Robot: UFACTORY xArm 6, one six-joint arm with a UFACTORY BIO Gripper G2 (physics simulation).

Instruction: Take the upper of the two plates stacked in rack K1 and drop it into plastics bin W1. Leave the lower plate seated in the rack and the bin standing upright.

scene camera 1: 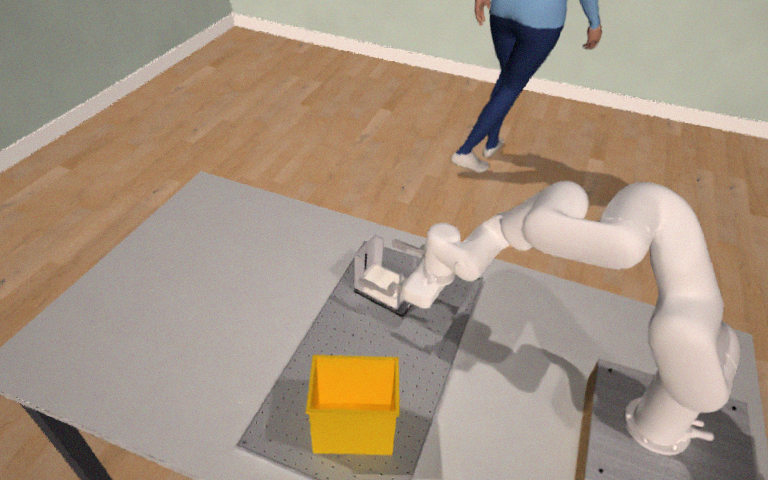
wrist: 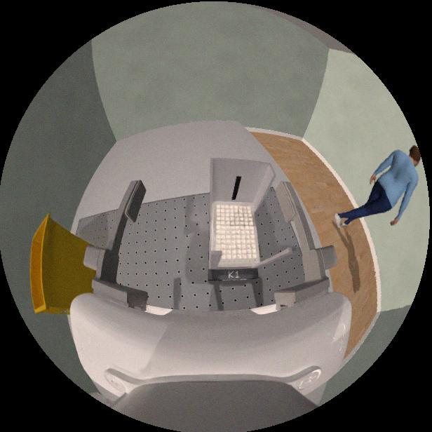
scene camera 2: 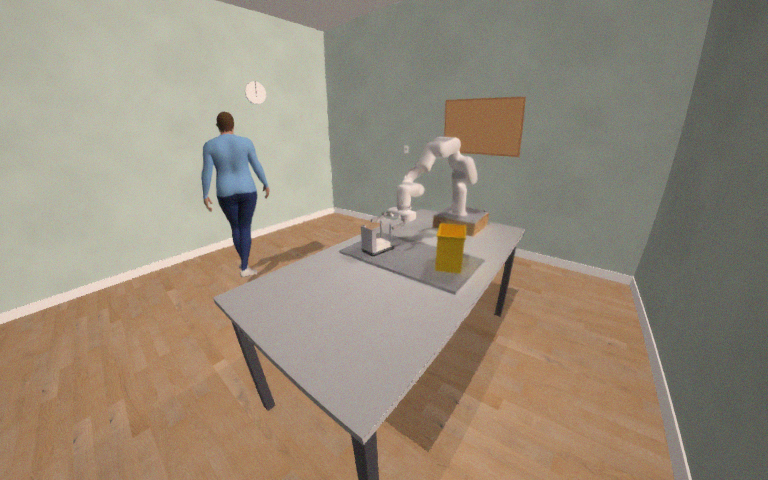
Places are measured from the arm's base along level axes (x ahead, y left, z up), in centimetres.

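Pixels of known places: hand, tool point: (scene camera 1: 384, 263) (scene camera 2: 384, 223); arm's base, link origin: (scene camera 1: 655, 425) (scene camera 2: 458, 213).
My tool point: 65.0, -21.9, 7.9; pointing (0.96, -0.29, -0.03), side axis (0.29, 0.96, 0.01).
Note:
For each thing: its top centre in the pictures, then the offset to it from my tool point, as dx, dy, dz. Level surfaces: height alone.
- Rack K1, top centre: (scene camera 1: 389, 256) (scene camera 2: 377, 224) -0.4, -4.5, -1.5
- white welled plate, top centre: (scene camera 1: 385, 280) (scene camera 2: 376, 242) +0.6, -4.8, -11.6
- yellow bin W1, top centre: (scene camera 1: 354, 383) (scene camera 2: 452, 230) -2.8, +35.6, +1.7
- perforated board, surface height: dz -16.3
- grey table, surface height: dz -17.6
Rack K1 (scene camera 1: 368, 264) (scene camera 2: 369, 238) (wrist: 234, 274) stands on the perforated board, with tall walls at its far end and thin posts nearer the arm. A white welled plate (scene camera 1: 376, 273) (wrist: 234, 232) lies in it; the lower plate cannot be told apart. My gripper (scene camera 1: 380, 261) (scene camera 2: 380, 220) (wrist: 212, 200) is open and empty, above the rack. In the wrist view its fingers stand wide on either side of the rack, the right one nearer. The yellow bin W1 (scene camera 1: 352, 433) (scene camera 2: 450, 253) (wrist: 65, 265) stands upright on the board.
The perforated board (scene camera 1: 317, 339) (scene camera 2: 407, 263) (wrist: 155, 240) lies on the grey table (scene camera 1: 169, 283) (scene camera 2: 339, 322). The arm's base stands on a raised block (scene camera 1: 623, 396) (scene camera 2: 478, 221). A person (scene camera 1: 521, 56) (scene camera 2: 232, 169) (wrist: 395, 175) is on the floor beyond the table.

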